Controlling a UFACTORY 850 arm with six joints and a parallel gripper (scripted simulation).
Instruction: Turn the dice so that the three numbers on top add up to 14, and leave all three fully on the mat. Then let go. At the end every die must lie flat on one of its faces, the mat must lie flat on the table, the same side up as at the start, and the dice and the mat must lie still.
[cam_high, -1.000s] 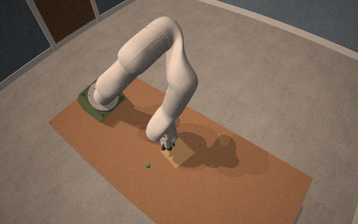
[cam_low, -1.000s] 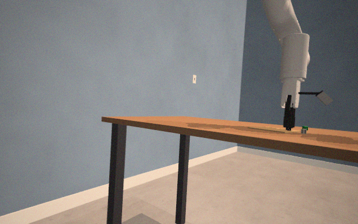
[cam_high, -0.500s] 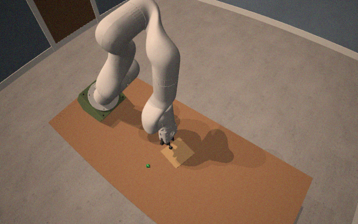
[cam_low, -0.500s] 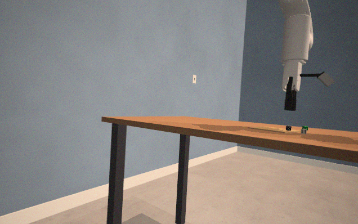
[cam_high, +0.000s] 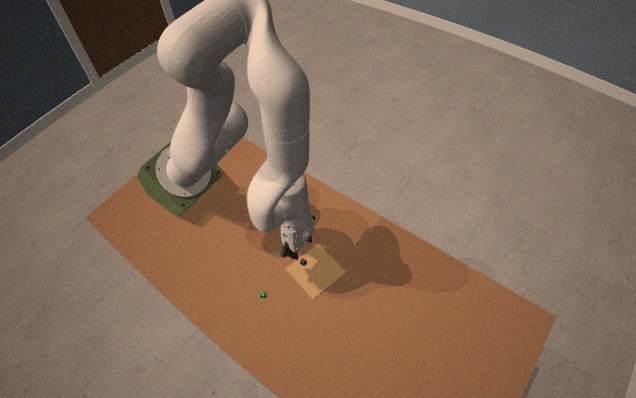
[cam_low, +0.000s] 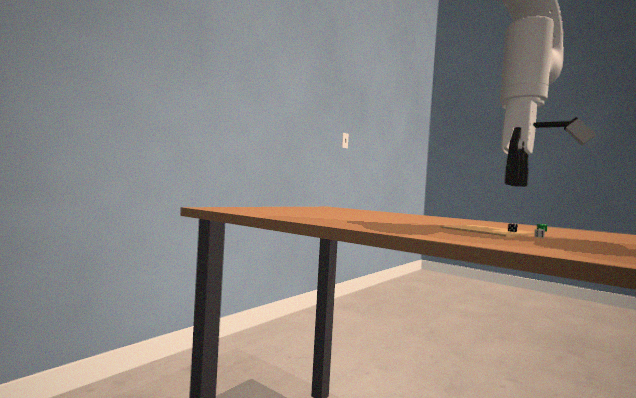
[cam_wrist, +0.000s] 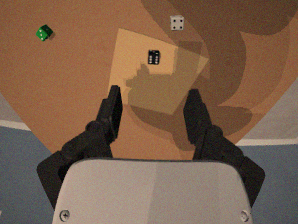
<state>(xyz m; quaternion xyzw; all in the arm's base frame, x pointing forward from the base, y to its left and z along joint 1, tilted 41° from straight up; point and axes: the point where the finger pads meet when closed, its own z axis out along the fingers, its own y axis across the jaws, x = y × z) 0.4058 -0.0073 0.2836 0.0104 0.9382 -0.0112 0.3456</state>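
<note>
Now: hand 16 cm to the left of the green die, 11 cm above it and 5 cm past it. Also, from my hand: white die (11 cm below, 5 cm behind, 3 cm to the left); then black die (10 cm below); then mat (11 cm below, 5 cm ahead).
</note>
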